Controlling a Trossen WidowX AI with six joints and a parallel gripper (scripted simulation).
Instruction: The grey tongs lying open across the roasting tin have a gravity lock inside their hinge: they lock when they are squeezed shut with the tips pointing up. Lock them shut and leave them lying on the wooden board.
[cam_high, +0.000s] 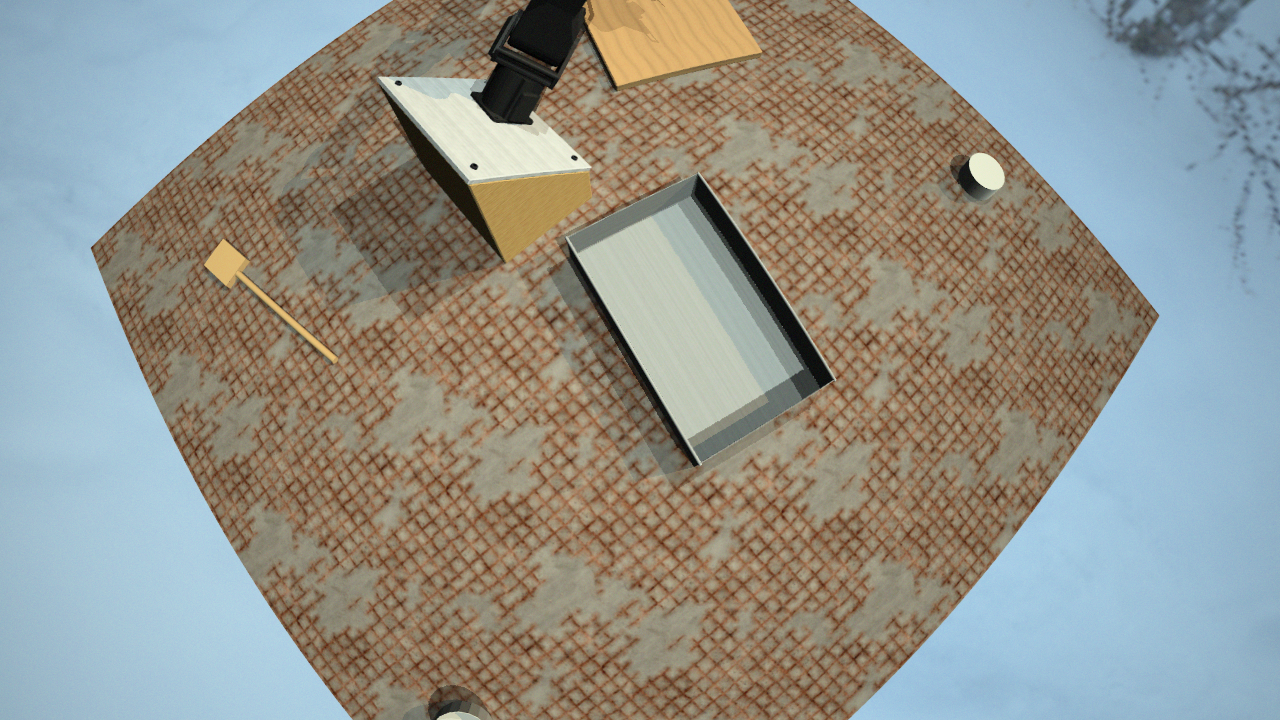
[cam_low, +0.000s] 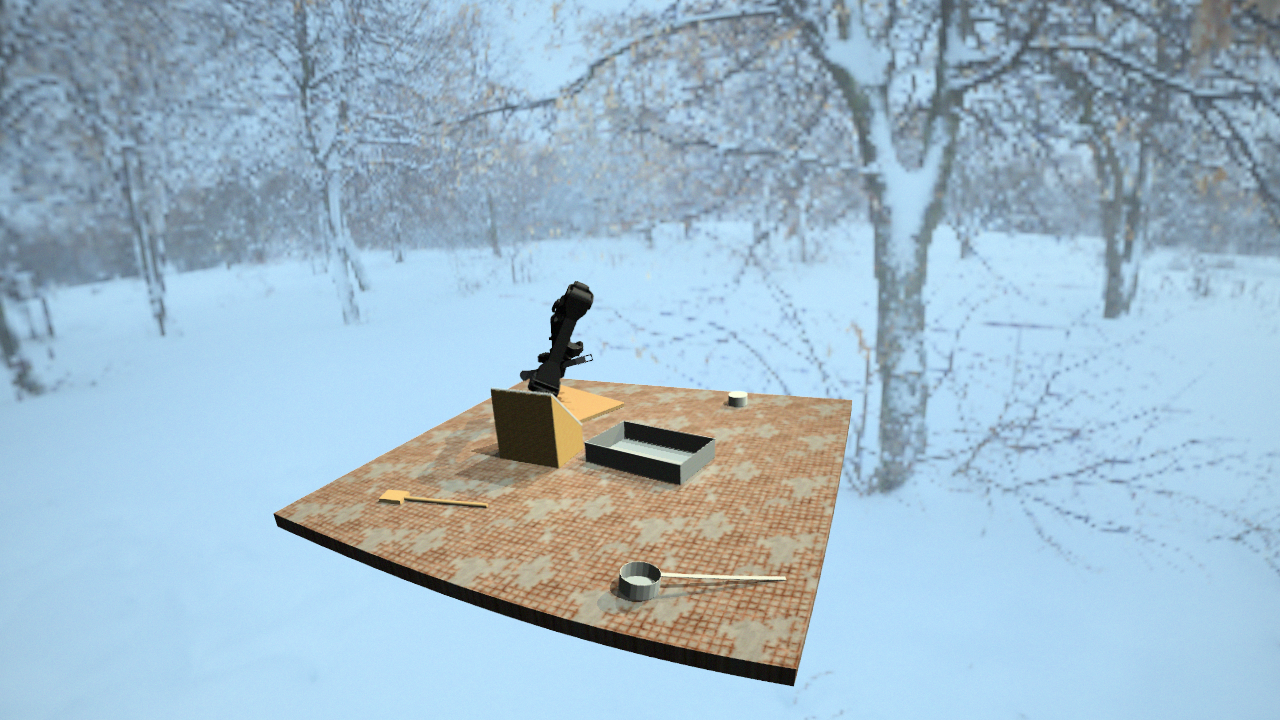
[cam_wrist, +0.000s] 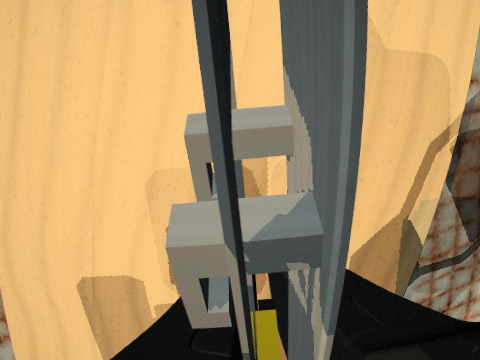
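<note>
Right now my gripper tip is 5 cm below the yellow piece and 1 cm short of it. From my gripper tip the other things lie so: wooden board 10 cm below; then small white cylinder 57 cm ahead, 22 cm to the left, 9 cm below; then grey roasting tin 48 cm ahead, 29 cm to the right, 8 cm below.
</note>
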